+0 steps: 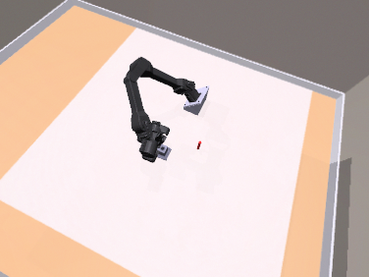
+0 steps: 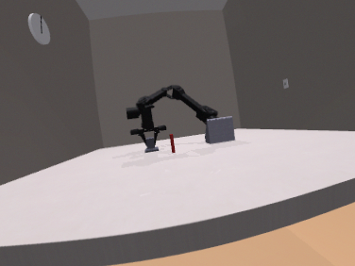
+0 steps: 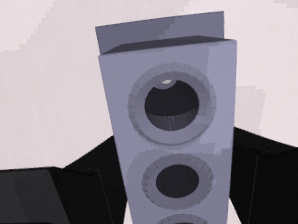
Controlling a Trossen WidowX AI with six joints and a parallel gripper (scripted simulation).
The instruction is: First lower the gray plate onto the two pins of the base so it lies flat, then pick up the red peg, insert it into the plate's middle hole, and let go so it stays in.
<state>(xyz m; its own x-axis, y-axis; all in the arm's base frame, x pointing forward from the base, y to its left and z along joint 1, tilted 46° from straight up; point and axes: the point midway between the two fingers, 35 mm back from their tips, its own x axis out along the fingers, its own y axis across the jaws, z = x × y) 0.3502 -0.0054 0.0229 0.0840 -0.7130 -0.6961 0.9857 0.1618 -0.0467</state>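
The gray plate is 30 mm above my gripper tip. The rest, counted from my gripper tip: red peg: 120 mm behind, 170 mm to the left, 20 mm above; then gray base: 20 mm below.
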